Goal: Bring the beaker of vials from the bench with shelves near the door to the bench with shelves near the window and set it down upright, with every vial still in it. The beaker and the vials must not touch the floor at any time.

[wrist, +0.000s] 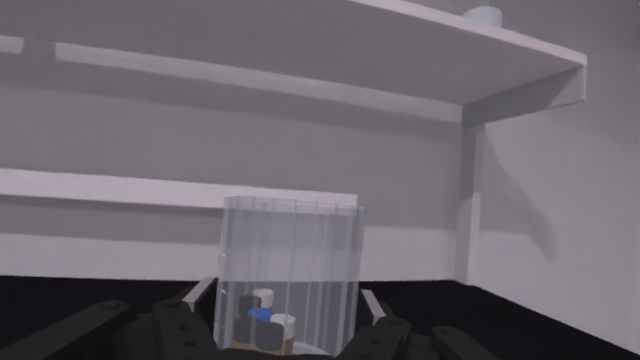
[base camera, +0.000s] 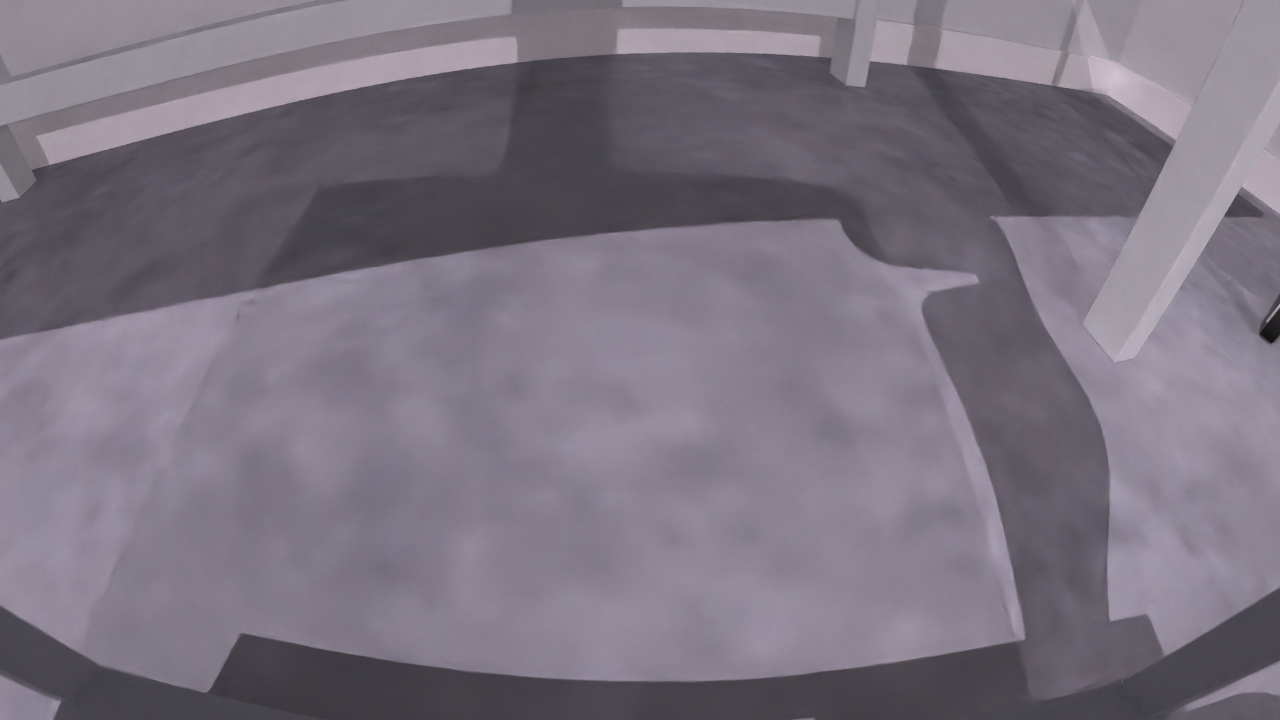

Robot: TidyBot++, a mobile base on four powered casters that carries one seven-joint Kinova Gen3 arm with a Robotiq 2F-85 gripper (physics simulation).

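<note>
The clear beaker (wrist: 320, 250) stands upright between the fingers of my gripper (wrist: 286, 302) in the wrist view. My gripper is shut on it, one finger pad at each side. Inside the beaker's lower part are several vials (wrist: 270, 336) with grey, white and blue caps and amber bodies. The beaker's base is hidden, so I cannot tell whether it touches the bench. Beyond it is the black top of a bench with shelves (wrist: 430, 310). The beaker and gripper do not show in the base camera view.
A shelf (wrist: 400, 55) runs above the bench top, with a pale cup-like container (wrist: 486, 16) near its right end. A side upright (wrist: 470, 210) stands at the right. In the base camera view, a bench leg (base camera: 1172, 197) stands at the right and a lower rail (base camera: 358, 44) crosses the back.
</note>
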